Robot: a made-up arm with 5 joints. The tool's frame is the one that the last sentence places.
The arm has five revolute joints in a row. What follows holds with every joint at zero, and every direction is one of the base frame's.
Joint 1 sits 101 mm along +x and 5 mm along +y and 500 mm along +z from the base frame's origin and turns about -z.
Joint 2 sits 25 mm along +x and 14 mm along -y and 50 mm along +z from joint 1 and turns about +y.
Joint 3 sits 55 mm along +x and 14 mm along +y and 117 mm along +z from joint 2 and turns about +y.
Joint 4 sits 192 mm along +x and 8 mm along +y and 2 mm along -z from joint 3 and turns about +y.
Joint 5 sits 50 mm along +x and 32 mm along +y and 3 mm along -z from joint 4 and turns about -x.
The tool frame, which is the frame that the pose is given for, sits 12 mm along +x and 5 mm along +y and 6 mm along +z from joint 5; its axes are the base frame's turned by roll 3.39, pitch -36.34 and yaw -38.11 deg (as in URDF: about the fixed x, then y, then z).
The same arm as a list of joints. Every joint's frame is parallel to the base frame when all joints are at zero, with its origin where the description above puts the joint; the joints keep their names.
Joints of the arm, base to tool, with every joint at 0 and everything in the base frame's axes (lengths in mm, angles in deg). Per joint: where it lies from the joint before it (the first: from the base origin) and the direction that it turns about. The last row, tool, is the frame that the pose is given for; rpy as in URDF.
joint 1: offset 101 5 500 axis 0 0 -1
joint 2: offset 25 -14 50 axis 0 1 0
joint 3: offset 55 14 117 axis 0 1 0
joint 4: offset 192 8 -2 axis 0 1 0
joint 5: offset 50 32 -3 axis -1 0 0
tool: offset 12 5 6 rpy 3.39 -36.34 -38.11

